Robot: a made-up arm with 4 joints. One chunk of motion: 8 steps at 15 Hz.
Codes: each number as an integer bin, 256 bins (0 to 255) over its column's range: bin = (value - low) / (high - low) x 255, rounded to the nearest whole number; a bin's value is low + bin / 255 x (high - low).
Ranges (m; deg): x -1..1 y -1..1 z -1..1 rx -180..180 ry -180..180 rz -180..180
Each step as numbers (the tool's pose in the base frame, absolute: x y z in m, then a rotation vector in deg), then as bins.
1 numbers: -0.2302 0.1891 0.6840 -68.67 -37.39 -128.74
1 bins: 98 152 215 79 101 36
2 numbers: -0.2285 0.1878 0.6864 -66.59 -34.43 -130.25
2 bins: 98 151 215 80 103 35
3 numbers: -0.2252 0.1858 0.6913 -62.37 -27.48 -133.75
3 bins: 99 151 216 83 108 33
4 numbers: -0.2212 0.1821 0.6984 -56.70 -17.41 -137.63
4 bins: 99 151 217 87 115 30
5 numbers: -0.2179 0.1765 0.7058 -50.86 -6.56 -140.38
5 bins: 100 150 217 91 123 28
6 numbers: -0.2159 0.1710 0.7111 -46.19 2.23 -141.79
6 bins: 100 149 218 95 129 27
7 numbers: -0.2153 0.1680 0.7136 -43.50 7.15 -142.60
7 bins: 100 149 218 97 133 26
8 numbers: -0.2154 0.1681 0.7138 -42.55 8.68 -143.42
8 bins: 100 149 219 97 134 26
